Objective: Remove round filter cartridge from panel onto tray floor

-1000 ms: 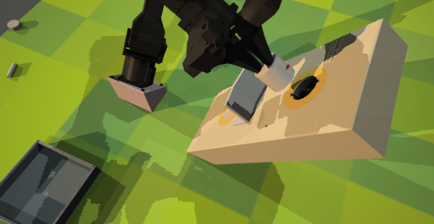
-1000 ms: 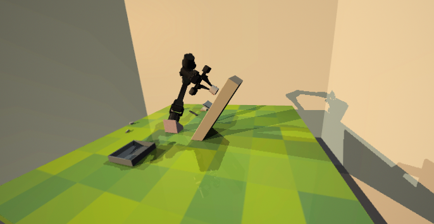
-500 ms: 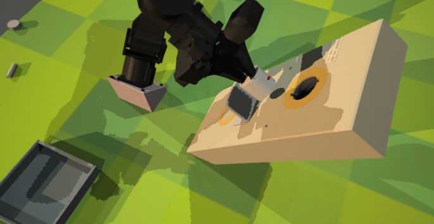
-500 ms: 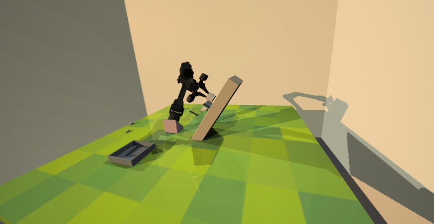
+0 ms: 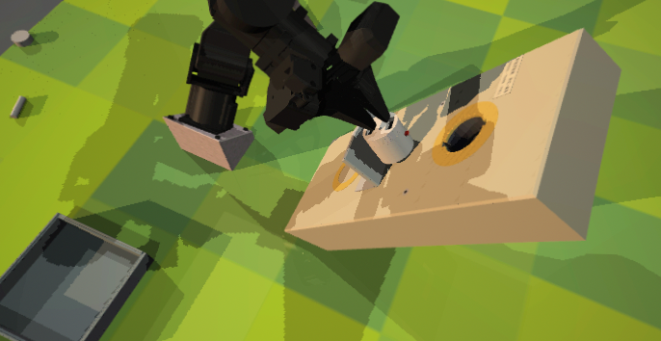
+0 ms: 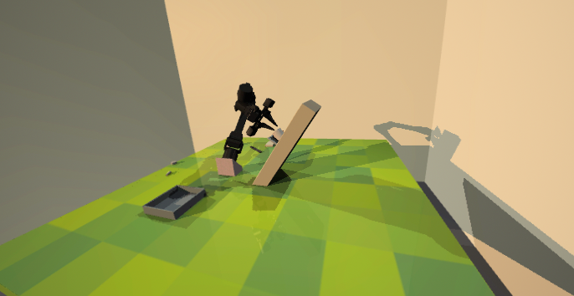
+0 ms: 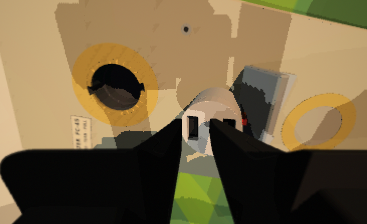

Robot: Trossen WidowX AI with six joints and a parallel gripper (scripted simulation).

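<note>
Right now the round filter cartridge is 2 cm below my gripper tip, 1 cm to the left of it and 1 cm ahead of it. From my gripper tip the other things lie so: grey flap: 7 cm below; tan service panel: 5 cm below, 5 cm ahead; dark grey tray: 35 cm behind, 25 cm to the right, 23 cm below.
</note>
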